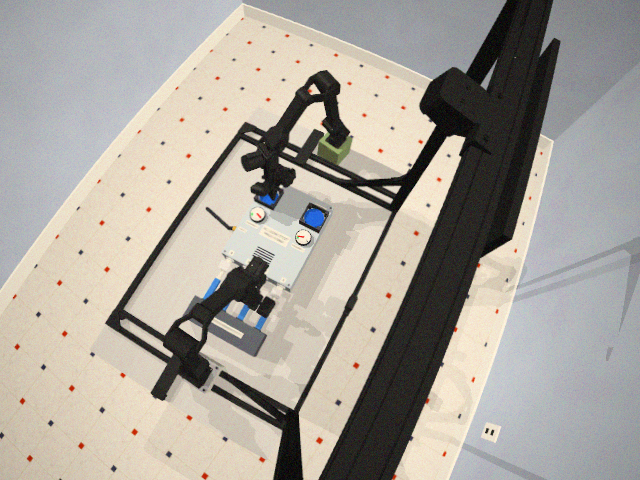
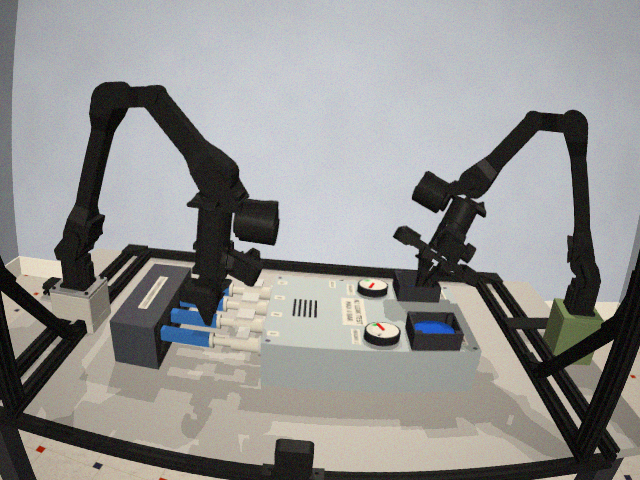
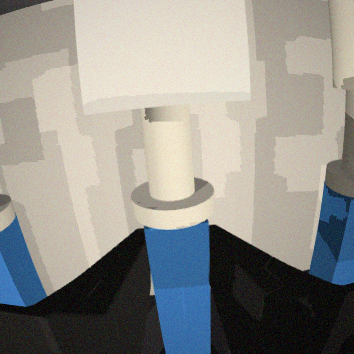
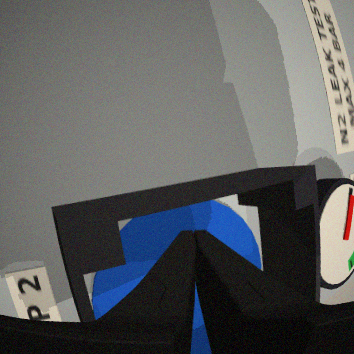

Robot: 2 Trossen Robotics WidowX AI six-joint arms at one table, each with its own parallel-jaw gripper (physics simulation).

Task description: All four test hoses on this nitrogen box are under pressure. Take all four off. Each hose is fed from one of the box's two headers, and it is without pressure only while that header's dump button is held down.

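Seen in the pictures: left gripper, fingertip midpoint: (image 1: pixel 250 301) (image 2: pixel 209 322) (image 3: pixel 176 238); right gripper, fingertip midpoint: (image 1: pixel 273 199) (image 2: pixel 415 296) (image 4: pixel 192 241); left arm's base, link origin: (image 1: pixel 199 372) (image 2: pixel 78 283); right arm's base, link origin: (image 1: pixel 335 139) (image 2: pixel 578 309).
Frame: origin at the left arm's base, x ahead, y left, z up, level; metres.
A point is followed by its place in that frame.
The grey nitrogen box (image 1: pixel 285 257) @[x 0.481, y -0.056, z 0.001 m] (image 2: pixel 366 362) @[x 0.552, y -0.122, z -0.021 m] lies flat on the table. Blue hoses (image 2: pixel 187 335) @[x 0.268, y -0.101, z -0.017 m] (image 1: pixel 261 323) @[x 0.241, y -0.096, z -0.015 m] run side by side from its cream fittings (image 2: pixel 244 329) @[x 0.360, y -0.080, z -0.002 m] to a dark block (image 2: pixel 134 329) @[x 0.180, y -0.127, z -0.007 m] (image 1: pixel 237 339) @[x 0.155, y -0.054, z 0.001 m]. My left gripper (image 2: pixel 205 307) @[x 0.289, y -0.021, z -0.029 m] (image 3: pixel 176 238) @[x 0.289, y -0.021, z -0.029 m] points down and is shut on an inner blue hose (image 3: pixel 180 316) @[x 0.263, y -0.020, z -0.015 m] just behind its cream collar (image 3: pixel 172 205) @[x 0.310, y -0.020, z -0.014 m]. The hose's cream plug (image 3: pixel 168 158) @[x 0.322, y -0.020, z -0.017 m] reaches up to the fitting (image 3: pixel 161 53) @[x 0.350, y -0.019, z -0.002 m]. My right gripper (image 1: pixel 269 192) @[x 0.654, y 0.095, z 0.004 m] (image 2: pixel 425 281) (image 4: pixel 192 241) @[x 0.654, y 0.095, z 0.004 m] is shut, its tips down on the blue dump button (image 4: pixel 151 235) @[x 0.668, y 0.090, z 0.002 m] inside a black guard (image 4: pixel 88 235) @[x 0.693, y 0.079, z 0.031 m] (image 2: pixel 415 291) @[x 0.649, y 0.074, z 0.022 m].
The second blue dump button (image 1: pixel 314 218) @[x 0.658, y -0.078, z 0.017 m] (image 2: pixel 434 329) @[x 0.662, y -0.072, z 0.017 m] sits in its own guard, untouched. Two round gauges (image 2: pixel 371 287) @[x 0.568, y 0.096, z 0.016 m] (image 2: pixel 381 333) @[x 0.572, y -0.090, z 0.015 m] lie between buttons and vents. A thin black rod (image 1: pixel 220 218) @[x 0.513, y 0.256, z -0.066 m] lies left of the box. A green block (image 1: pixel 334 149) @[x 0.958, y -0.009, z 0.023 m] stands at the frame's far side.
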